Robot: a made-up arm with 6 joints.
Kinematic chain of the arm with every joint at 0, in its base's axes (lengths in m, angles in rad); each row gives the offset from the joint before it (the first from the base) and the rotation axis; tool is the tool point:
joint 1: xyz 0 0 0.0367 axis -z
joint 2: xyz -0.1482 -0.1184 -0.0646 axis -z
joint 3: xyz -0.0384 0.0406 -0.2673 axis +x
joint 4: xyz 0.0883 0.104 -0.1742 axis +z
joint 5: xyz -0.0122 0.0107 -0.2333 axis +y
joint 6: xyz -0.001 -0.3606 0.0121 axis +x
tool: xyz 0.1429 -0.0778 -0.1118
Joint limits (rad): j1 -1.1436..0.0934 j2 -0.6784..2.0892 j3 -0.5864..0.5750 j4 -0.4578..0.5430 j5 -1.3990..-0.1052 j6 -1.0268..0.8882
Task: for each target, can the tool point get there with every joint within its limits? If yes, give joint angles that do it. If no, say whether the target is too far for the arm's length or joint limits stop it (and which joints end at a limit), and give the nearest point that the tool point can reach.
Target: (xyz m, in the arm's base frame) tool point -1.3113 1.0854 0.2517
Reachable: no: too far | nearest point -0.5397 0.2234 -0.4068 | short by 1.331 m
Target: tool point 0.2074 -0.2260 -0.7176
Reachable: yes | joints -0.6105 0.5961 0.3611 0.1132 -0.9513 0.5524
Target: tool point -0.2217 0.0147 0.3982
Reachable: no: joint limits stop it (at a limit: joint 2, joint 3, joint 5, joint 6) | nearest point -0.4861 0.0322 -0.3142 | short by 0.760 m
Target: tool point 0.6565 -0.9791 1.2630
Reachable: no: too far | nearest point 0.3097 -0.5271 -0.3051 | short by 1.668 m
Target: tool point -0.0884 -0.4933 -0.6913
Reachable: yes | joints -0.4629 1.3161 0.0944 0.0555 -0.8737 0.1651
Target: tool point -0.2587 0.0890 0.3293
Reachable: no: joint limits stop it (at a limit: joint 2, joint 3, joint 5, joint 6) | nearest point -0.4651 0.1600 -0.3125 | short by 0.678 m
